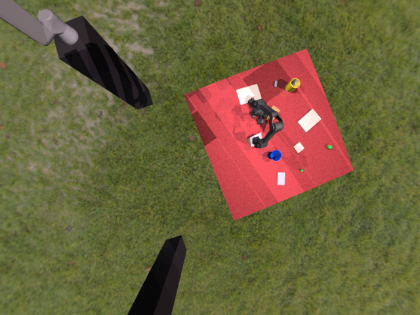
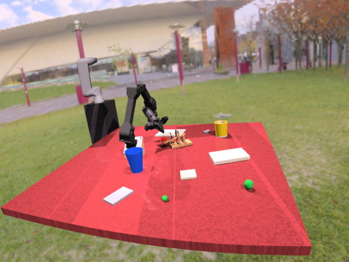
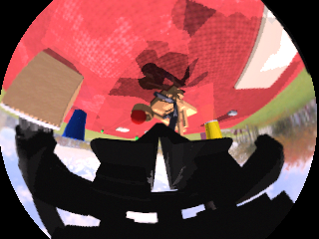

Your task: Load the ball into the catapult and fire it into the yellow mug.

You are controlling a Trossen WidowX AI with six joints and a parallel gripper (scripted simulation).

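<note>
The red ball lies 20 mm ahead of my gripper tip, 50 mm to the right of it and 30 mm below it. The rest, counted from my gripper tip: catapult: 70 mm ahead, 40 mm below; then blue cup: 30 mm behind, 360 mm to the right, 60 mm below; then small grey block: 230 mm ahead, 280 mm to the left, 80 mm below.
</note>
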